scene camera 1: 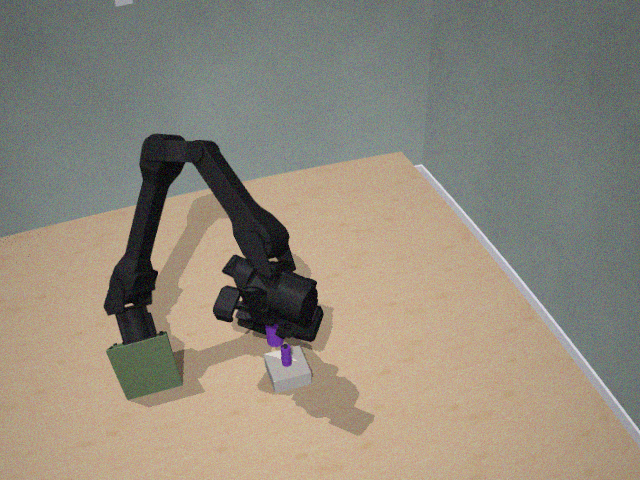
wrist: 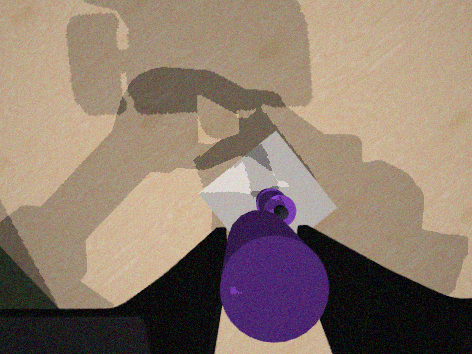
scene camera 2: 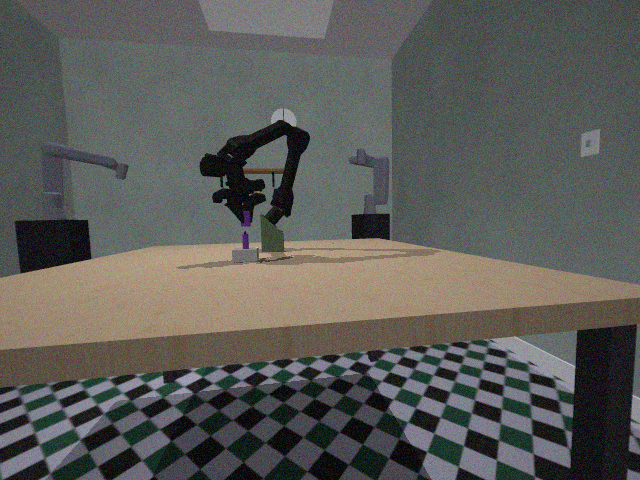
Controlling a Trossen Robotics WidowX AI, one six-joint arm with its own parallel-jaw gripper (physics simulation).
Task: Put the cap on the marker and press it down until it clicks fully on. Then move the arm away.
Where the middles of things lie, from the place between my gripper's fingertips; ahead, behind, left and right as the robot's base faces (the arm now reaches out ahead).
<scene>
Now: hand 10 mm short of the pale grey block (scene camera 1: 283,378), 10 mm to the left of it and 100 mm above it. From my hand the other things lie so: purple cap (wrist: 273,285) 10 mm above.
</scene>
